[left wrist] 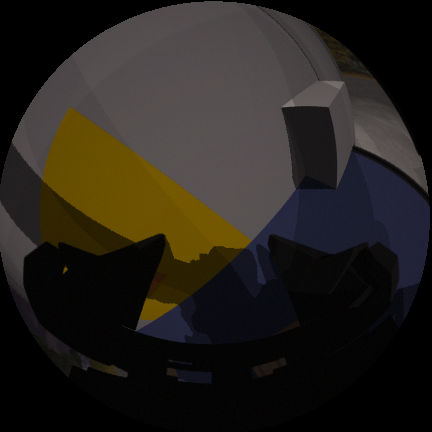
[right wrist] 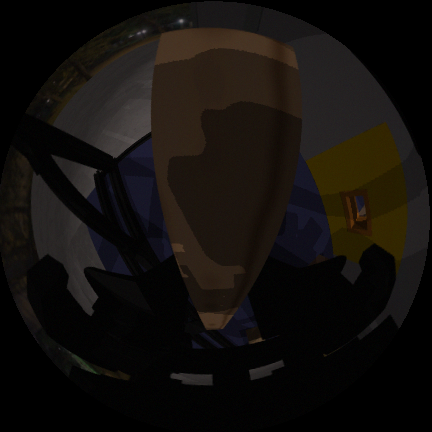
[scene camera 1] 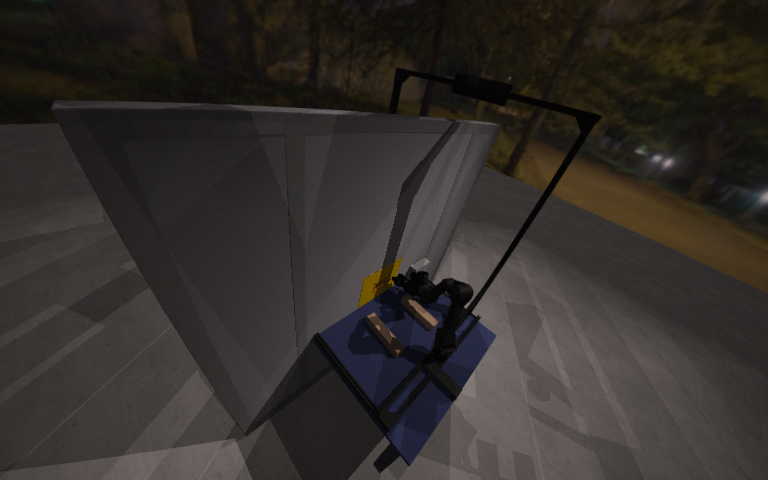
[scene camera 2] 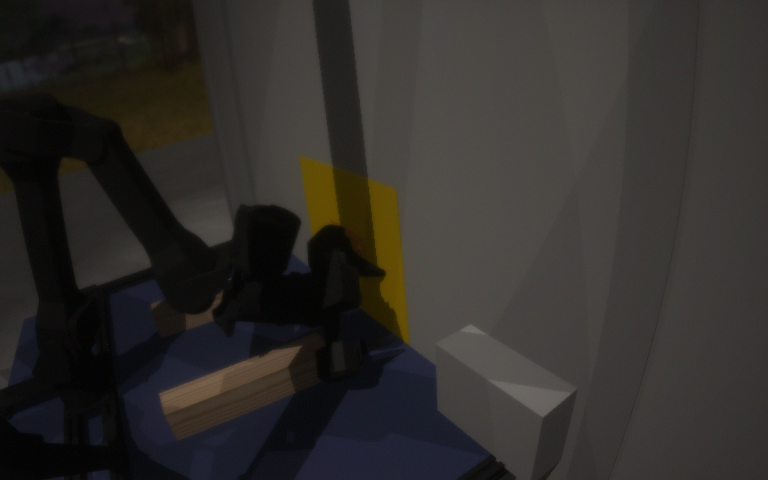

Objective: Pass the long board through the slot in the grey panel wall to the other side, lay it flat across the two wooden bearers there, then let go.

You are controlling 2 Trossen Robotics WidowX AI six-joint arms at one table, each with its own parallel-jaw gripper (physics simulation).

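Frame: origin at the left arm's base, x ahead, y left, z up, level; centimetres.
Where they show: left gripper, fingertip midpoint: [left wrist: 217,240] [scene camera 2: 388,306]; left arm's base at its link origin: [scene camera 1: 439,355] [scene camera 2: 88,397].
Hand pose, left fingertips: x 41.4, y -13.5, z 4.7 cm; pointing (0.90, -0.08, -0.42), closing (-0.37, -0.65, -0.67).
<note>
Each offset is from my left fingertips to the centre of the thing. "spot": to the spot under its first point. Level surfaces: height alone.
The long brown board {dx +35.6, dy +5.9, dz +4.5 cm} [right wrist: 225,150] runs away from my right gripper [right wrist: 214,246], which is shut on it, above the blue table. The slot's orange frame [right wrist: 369,200] [scene camera 1: 380,284] [scene camera 2: 357,240] sits in a yellow patch {spot: dx +6.9, dy +2.0, dz +5.5 cm} [right wrist: 350,160] [scene camera 2: 387,226] [left wrist: 110,190] on the grey panel wall [scene camera 1: 351,198] [scene camera 2: 481,169] [left wrist: 200,125]. In the right wrist view the board lies beside the slot, not in it. My left gripper [scene camera 2: 370,316] [left wrist: 217,240] is open and empty close to the wall. Two wooden bearers {dx -17.7, dy +26.4, dz -4.4 cm} [scene camera 1: 384,335] {dx -20.1, dy +2.4, dz -4.4 cm} [scene camera 1: 419,313] lie on the table; in scene camera 2 the nearer bearer {spot: dx -21.3, dy +0.2, dz -3.1 cm} [scene camera 2: 243,390] is partly behind a left finger.
A pale grey block {spot: dx -3.2, dy -22.0, dz +1.7 cm} [scene camera 2: 492,396] [left wrist: 315,140] [scene camera 1: 420,266] stands against the wall at the table's edge. A black overhead frame [scene camera 1: 532,220] rises over the blue table {dz -6.6 cm} [scene camera 1: 362,370]. The left arm reaches over the bearers in scene camera 2.
</note>
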